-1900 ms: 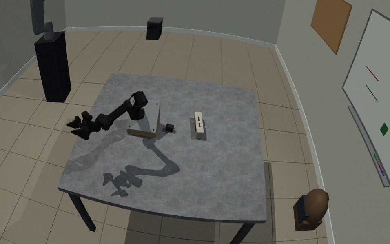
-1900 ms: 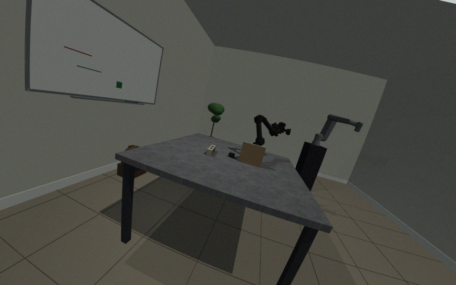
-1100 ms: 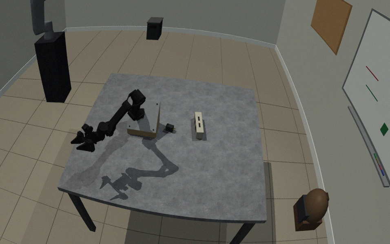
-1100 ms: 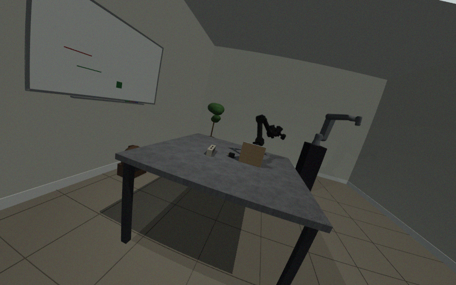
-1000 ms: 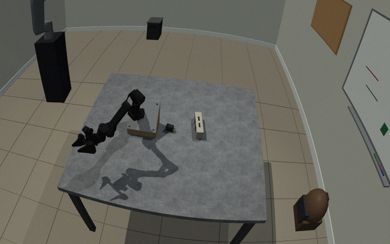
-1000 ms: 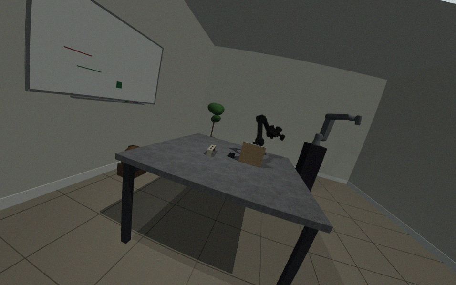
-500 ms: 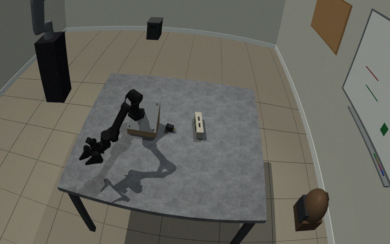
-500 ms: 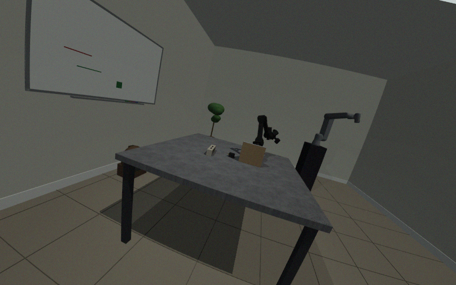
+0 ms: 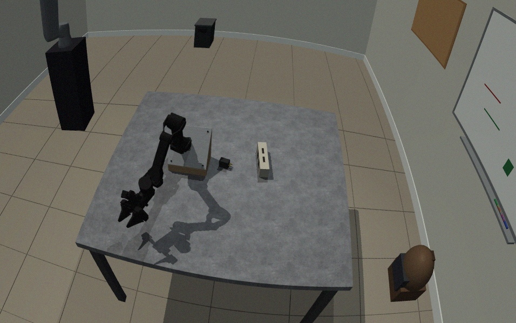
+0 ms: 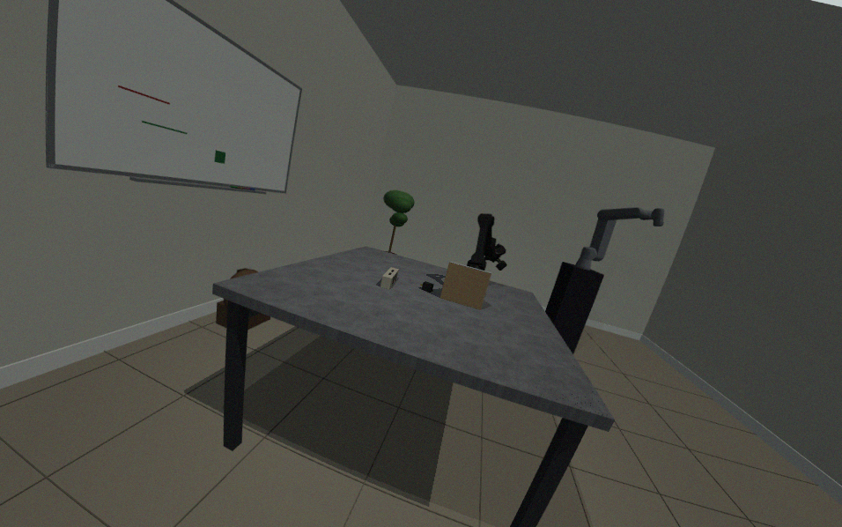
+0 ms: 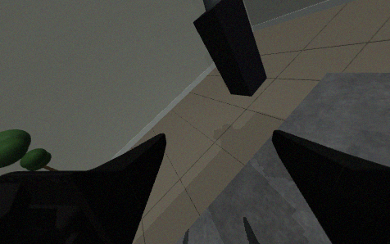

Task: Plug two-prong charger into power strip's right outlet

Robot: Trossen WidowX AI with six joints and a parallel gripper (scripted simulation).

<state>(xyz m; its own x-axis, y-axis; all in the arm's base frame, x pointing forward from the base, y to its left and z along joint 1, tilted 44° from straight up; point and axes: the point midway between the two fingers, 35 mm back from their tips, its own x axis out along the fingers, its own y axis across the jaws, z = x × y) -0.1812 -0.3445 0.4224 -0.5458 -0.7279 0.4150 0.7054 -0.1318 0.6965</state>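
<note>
Now: gripper tip 43 cm short of the dark charger, 56 cm to the right of it and 15 cm above it.
</note>
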